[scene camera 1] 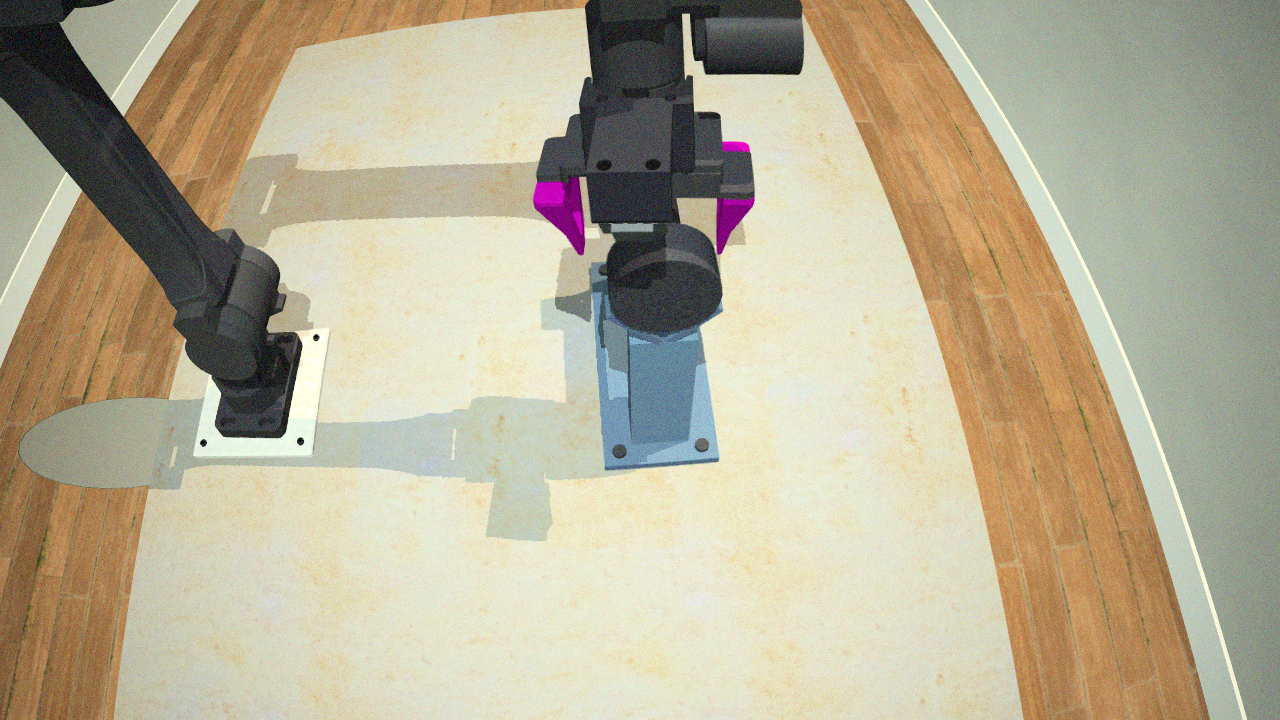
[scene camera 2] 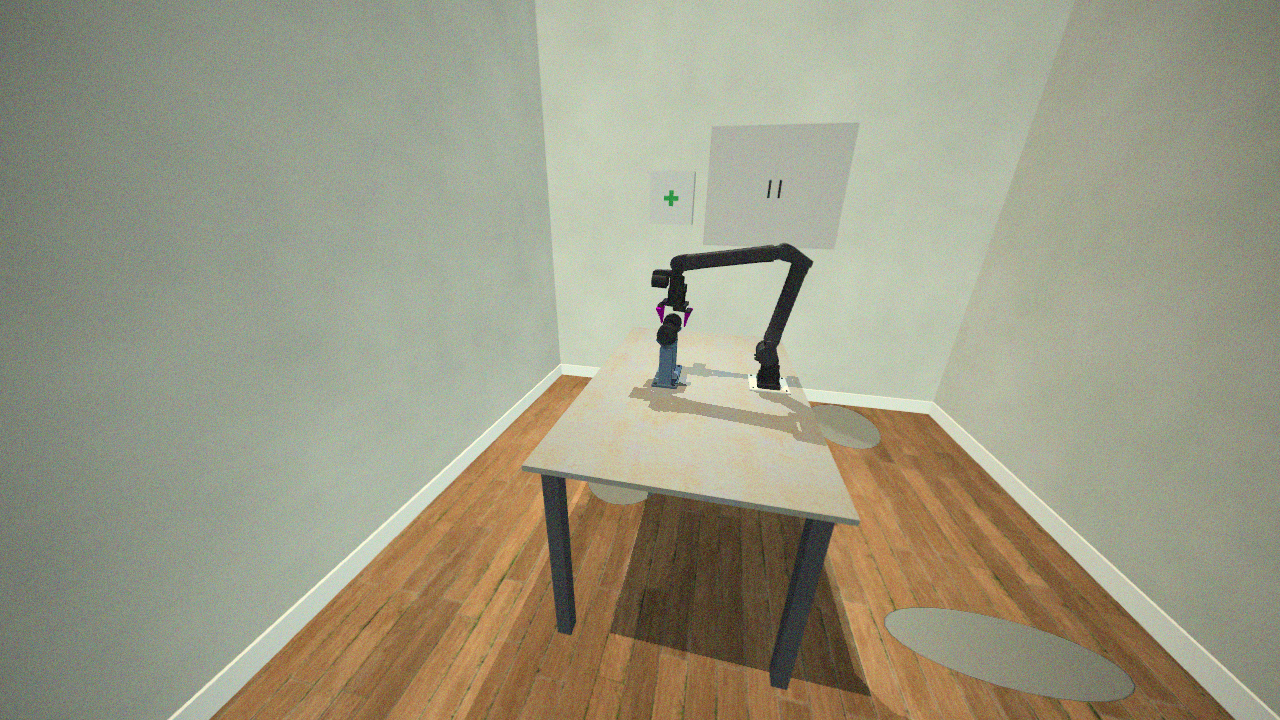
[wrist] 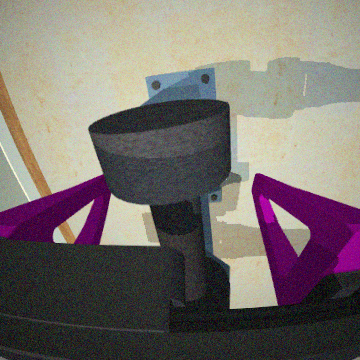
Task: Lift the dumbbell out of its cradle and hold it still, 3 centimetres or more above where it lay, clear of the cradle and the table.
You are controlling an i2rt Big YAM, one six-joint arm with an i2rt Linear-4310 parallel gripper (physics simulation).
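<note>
My gripper (scene camera 1: 650,248), (wrist: 180,181). Blue cradle (scene camera 1: 656,410), (wrist: 199,83).
</note>
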